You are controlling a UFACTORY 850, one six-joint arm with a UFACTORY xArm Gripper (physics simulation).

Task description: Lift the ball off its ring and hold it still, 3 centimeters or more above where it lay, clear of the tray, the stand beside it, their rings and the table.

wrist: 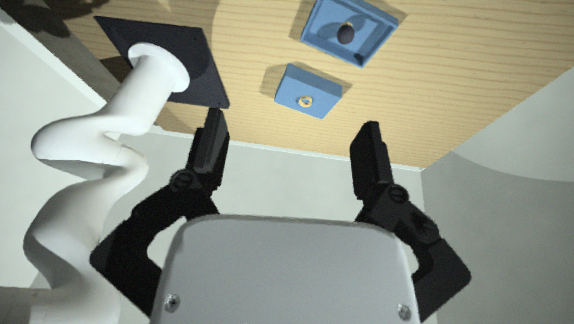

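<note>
A dark ball (345,34) sits inside the blue tray (331,51) at the upper right, with a bit of its yellowish ring (348,23) showing at its upper edge. The blue stand (289,96) is a block below and left of the tray, and a yellow ring (305,101) lies on its top with no ball on it. My gripper (292,127) is wide open and empty. It is well away from the ball, the tray and the stand, which appear beyond the fingertips.
The wooden table (440,95) carries the tray and stand. A dark base plate (200,60) lies on the table at the upper left, with the white robot arm (145,95) rising from it. Pale walls (295,185) stand beyond the table edge.
</note>
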